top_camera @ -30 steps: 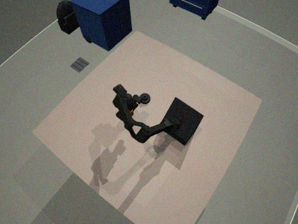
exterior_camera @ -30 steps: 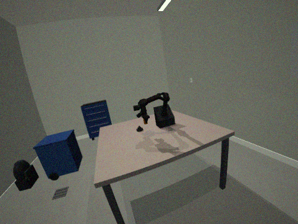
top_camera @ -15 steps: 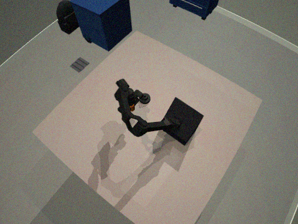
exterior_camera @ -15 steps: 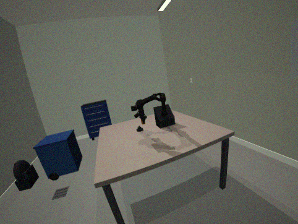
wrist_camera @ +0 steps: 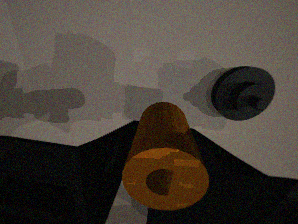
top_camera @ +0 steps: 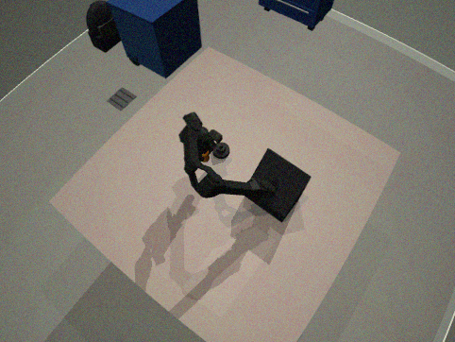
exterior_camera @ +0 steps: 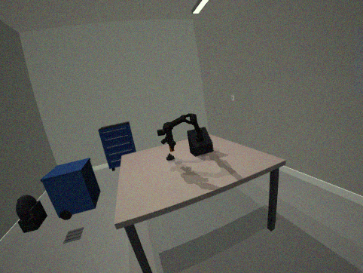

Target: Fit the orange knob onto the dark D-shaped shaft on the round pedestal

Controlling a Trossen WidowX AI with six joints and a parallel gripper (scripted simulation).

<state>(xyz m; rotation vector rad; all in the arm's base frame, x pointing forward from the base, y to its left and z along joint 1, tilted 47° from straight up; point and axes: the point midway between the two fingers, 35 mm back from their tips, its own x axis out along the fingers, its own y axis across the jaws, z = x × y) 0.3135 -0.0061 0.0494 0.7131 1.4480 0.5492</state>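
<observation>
The round pedestal lies 12 cm to the right of my gripper tip and 10 cm below it. Also, from my gripper tip: orange knob (2 cm above).
</observation>
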